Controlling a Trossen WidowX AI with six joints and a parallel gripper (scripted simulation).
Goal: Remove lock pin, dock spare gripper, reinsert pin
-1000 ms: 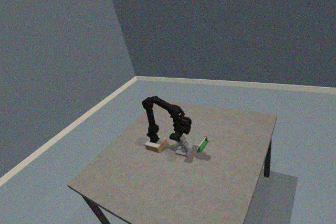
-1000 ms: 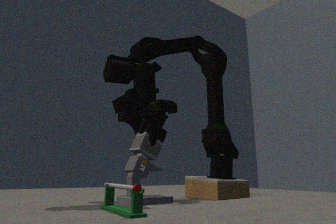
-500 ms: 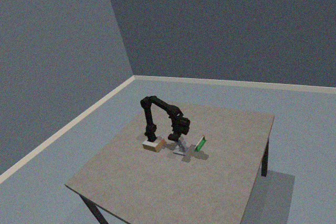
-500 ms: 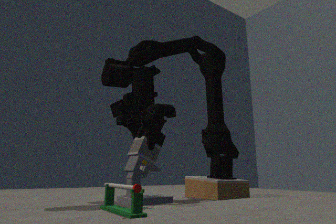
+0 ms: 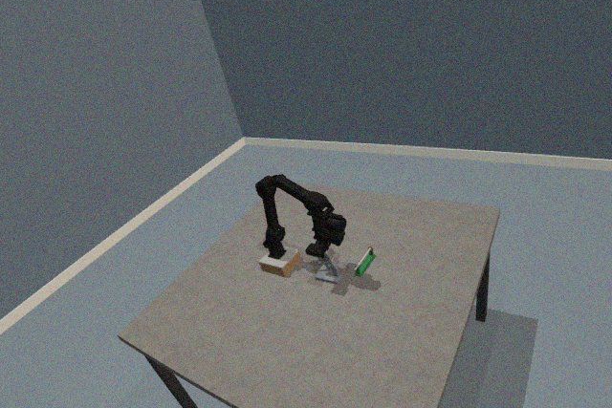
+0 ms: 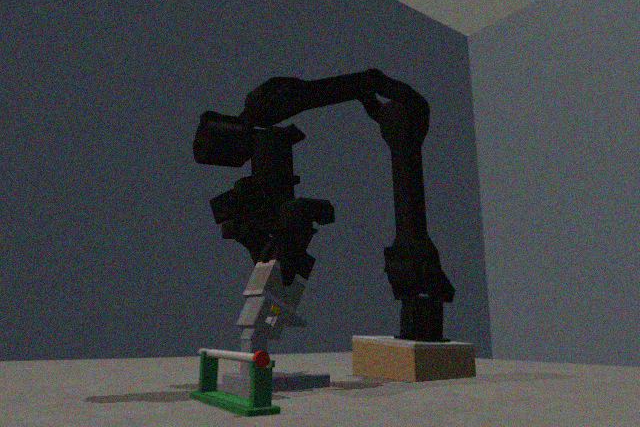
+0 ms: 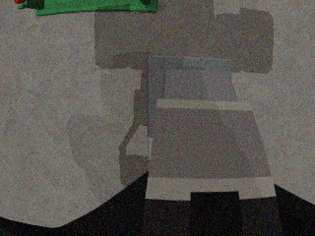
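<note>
Right now my gripper tip is right at the spare gripper. Round my gripper tip: green pin rest 12 cm ahead, 10 cm to the left, 10 cm below; grey mount 7 cm below, 1 cm ahead.
</note>
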